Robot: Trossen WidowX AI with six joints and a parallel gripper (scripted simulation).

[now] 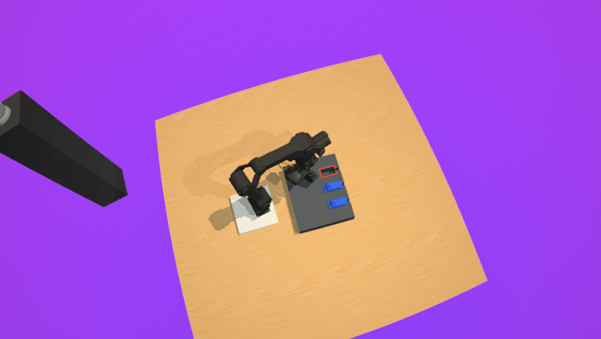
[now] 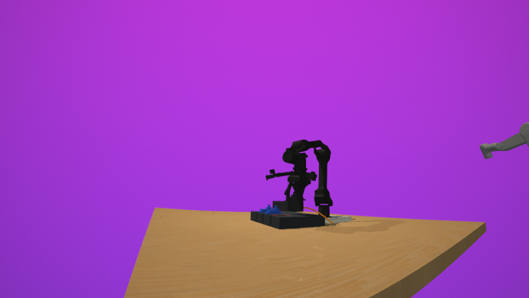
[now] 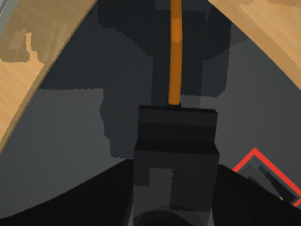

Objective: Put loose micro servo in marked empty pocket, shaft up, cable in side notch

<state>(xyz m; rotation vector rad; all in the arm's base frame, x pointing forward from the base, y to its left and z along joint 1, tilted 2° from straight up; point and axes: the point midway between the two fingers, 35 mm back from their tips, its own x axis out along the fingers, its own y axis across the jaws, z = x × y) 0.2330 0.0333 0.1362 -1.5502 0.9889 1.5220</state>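
Right now the dark grey deck is 30 mm behind my gripper tip, 70 mm to the right of it and 100 mm below it.
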